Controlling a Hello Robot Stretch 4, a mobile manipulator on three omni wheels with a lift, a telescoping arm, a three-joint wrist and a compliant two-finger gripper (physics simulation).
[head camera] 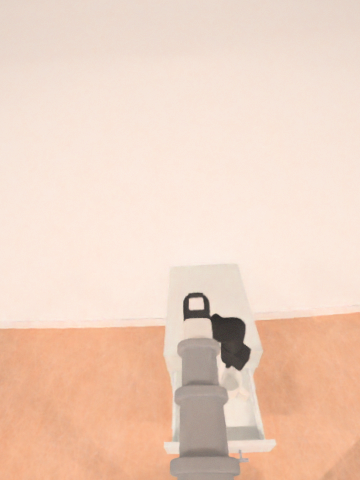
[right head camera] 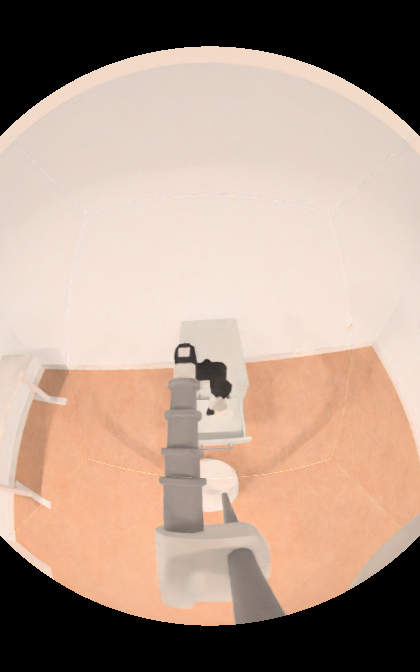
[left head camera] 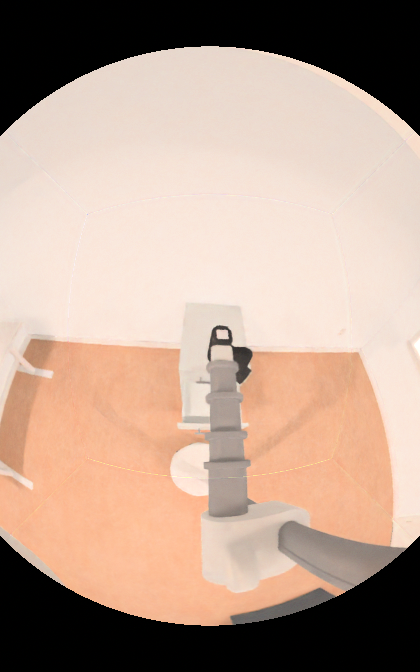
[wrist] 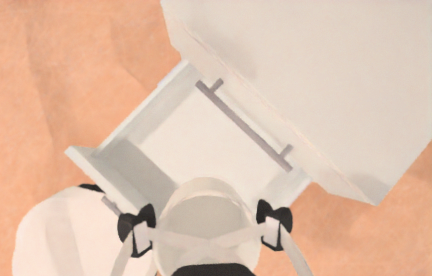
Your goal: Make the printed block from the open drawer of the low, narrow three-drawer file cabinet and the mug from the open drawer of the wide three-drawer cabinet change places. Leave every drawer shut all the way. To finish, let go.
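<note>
My gripper (wrist: 206,218) is shut on the pale mug (head camera: 231,381) (right head camera: 219,404) (wrist: 207,210), with a finger at each side and the mug's open mouth facing the wrist camera. The mug hangs over the open drawer (head camera: 250,445) (left head camera: 192,426) (right head camera: 230,441) (wrist: 200,135) of the low, narrow cabinet (head camera: 205,280) (left head camera: 200,325) (right head camera: 215,332) (wrist: 340,90). Its height above the drawer floor is hard to tell. No block shows on the visible part of the drawer floor; the mug and fingers hide one corner. The printed block and the wide cabinet cannot be made out.
The cabinet stands against the back wall (head camera: 150,175). Above the open drawer, a bar handle (wrist: 242,125) sticks out from the cabinet front. A pale round shape (left head camera: 190,470) (right head camera: 220,485) (wrist: 55,235) is in front of the drawer. White furniture with legs (left head camera: 37,372) (right head camera: 50,400) stands at the left.
</note>
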